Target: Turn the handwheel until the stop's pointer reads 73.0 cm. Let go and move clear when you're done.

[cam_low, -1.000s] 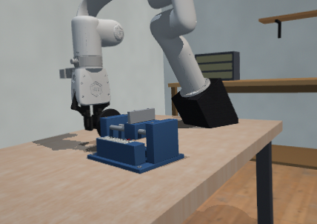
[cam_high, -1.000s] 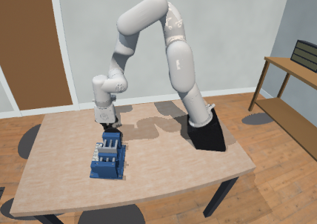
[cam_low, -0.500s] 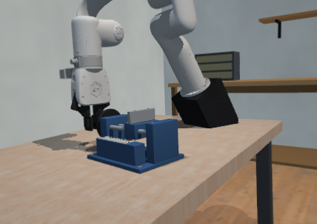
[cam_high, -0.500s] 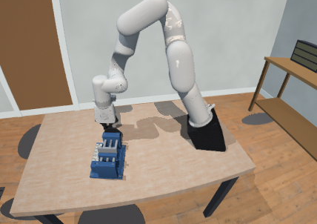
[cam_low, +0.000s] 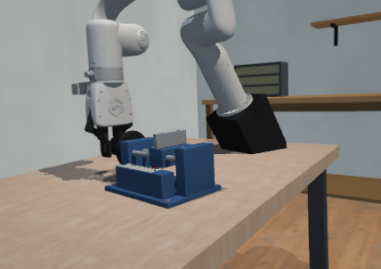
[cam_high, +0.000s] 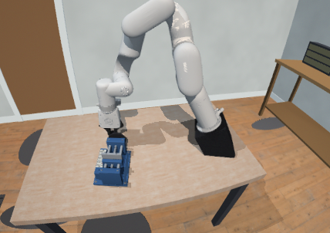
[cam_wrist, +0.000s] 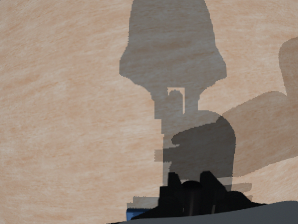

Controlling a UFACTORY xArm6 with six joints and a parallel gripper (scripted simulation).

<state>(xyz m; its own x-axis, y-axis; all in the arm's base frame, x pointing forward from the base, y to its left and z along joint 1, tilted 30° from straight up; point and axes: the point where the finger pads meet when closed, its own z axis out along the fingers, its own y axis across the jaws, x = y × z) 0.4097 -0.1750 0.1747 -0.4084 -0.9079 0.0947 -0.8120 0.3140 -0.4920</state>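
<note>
Now: the black handwheel 1 cm ahead of my hand and 2 cm to the left of it. Round my hand: grey stop block (6 cm ahead, 16 cm to the left, 1 cm above).
</note>
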